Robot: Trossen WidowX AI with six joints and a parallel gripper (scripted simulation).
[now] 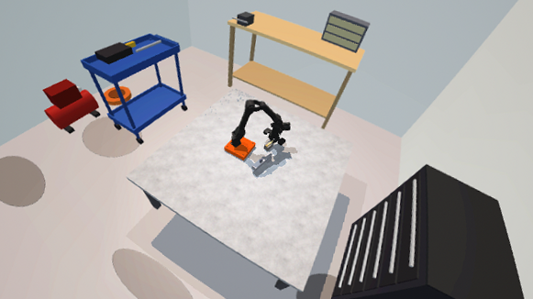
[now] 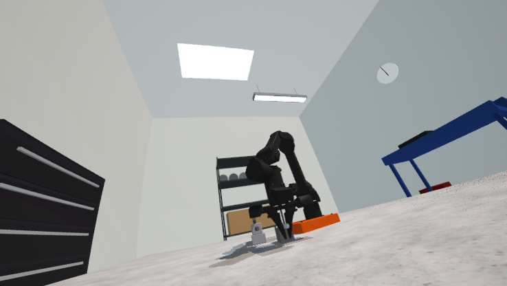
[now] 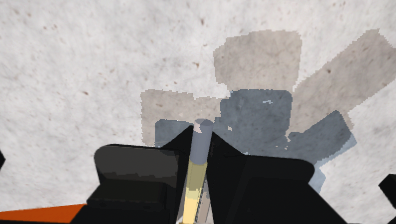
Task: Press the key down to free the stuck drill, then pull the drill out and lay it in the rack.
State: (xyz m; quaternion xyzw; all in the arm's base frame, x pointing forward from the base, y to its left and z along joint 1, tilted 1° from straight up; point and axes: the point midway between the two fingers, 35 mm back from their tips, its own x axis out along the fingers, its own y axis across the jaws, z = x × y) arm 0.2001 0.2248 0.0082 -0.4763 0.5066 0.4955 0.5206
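The drill is 4 cm to the right of my gripper tip and 3 cm above it. From my gripper tip the other things lie so: dark key (6 cm ahead, 25 cm to the right, 4 cm above); then rack (5 cm to the right, 1 cm above).
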